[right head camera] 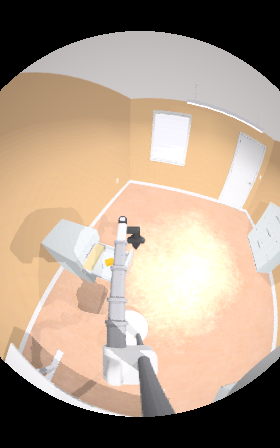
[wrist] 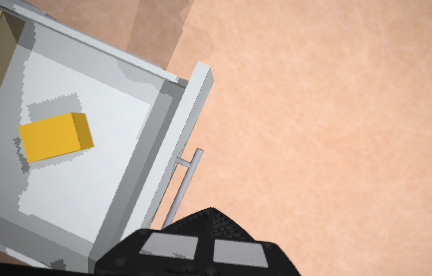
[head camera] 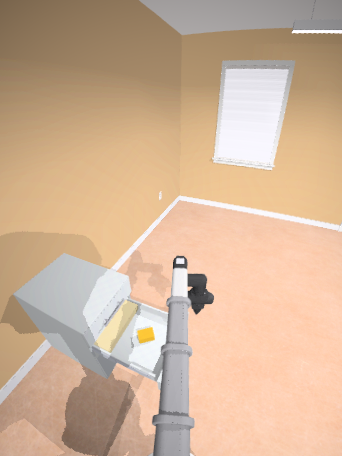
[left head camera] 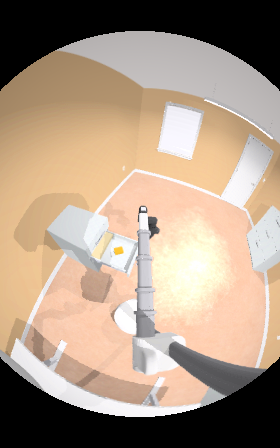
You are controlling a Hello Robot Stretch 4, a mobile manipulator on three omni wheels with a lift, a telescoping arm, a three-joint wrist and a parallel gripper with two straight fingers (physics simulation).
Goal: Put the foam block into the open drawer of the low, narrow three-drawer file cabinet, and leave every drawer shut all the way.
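Places are measured from the robot's base along level axes (x ahead, y right, z down), in metres.
Pixels of known places: gripper, between the fingertips: (right head camera: 135, 248) (wrist: 210, 227) (head camera: 196, 312); robot's base, origin of its link: (right head camera: 128, 326) (left head camera: 133, 315).
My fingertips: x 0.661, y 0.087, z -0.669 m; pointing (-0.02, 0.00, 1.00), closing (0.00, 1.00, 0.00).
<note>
For each thing: its middle in the pictures, then the offset to it from my fingertips. "pt": a spot on its surface instead.
- yellow-orange foam block, middle of its body: (wrist: 58, 137) (head camera: 146, 335) (left head camera: 118, 250) (right head camera: 109, 261) dx +0.015, dy -0.272, dz +0.284 m
- grey file cabinet, a spot on its surface: (head camera: 65, 300) (right head camera: 64, 244) pt dx +0.049, dy -0.719, dz +0.052 m
- bar handle, a spot on its surface: (wrist: 184, 187) pt dx -0.042, dy -0.051, dz +0.258 m
The yellow-orange foam block (head camera: 146, 335) (left head camera: 118, 250) (right head camera: 109, 262) (wrist: 52, 137) lies on the floor of the open drawer (head camera: 145, 356) (wrist: 172, 150). This drawer stands well out of the grey file cabinet (head camera: 65, 300) (left head camera: 75, 227) (right head camera: 65, 245) at the left. A long cream block (head camera: 117, 325) (wrist: 6, 47) lies across the drawer's back part. My gripper (head camera: 198, 311) (right head camera: 136, 247) (wrist: 210, 227) is shut and empty. In the wrist view its tips show beside the drawer's front panel, overlapping the near end of the bar handle (wrist: 184, 187); their height above it is unclear. The arm hides the drawer's front in the head view.
The cabinet stands near the left wall (head camera: 90, 150). My telescoping arm (head camera: 176, 370) (left head camera: 144, 275) (right head camera: 117, 285) reaches past the drawer's front. Another grey cabinet (left head camera: 265, 240) (right head camera: 266, 240) stands at the far right. White furniture (left head camera: 37, 367) is at the lower left.
</note>
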